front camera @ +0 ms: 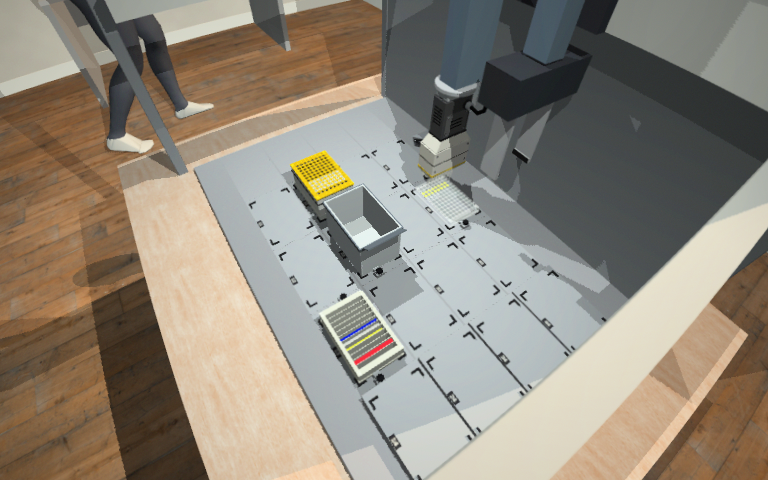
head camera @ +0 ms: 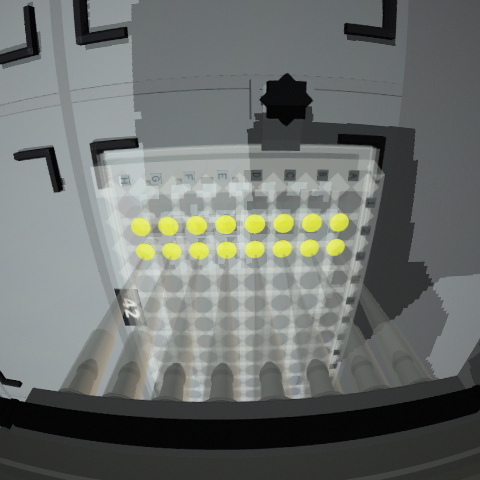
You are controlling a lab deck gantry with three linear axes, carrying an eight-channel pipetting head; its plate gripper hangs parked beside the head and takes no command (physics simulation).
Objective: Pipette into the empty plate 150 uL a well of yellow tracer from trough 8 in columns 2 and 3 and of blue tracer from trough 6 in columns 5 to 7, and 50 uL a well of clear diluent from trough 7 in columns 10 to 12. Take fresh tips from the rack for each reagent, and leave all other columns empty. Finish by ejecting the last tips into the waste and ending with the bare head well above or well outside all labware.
Labels:
A wall (front camera: 627, 170): 67 cm from the lens.

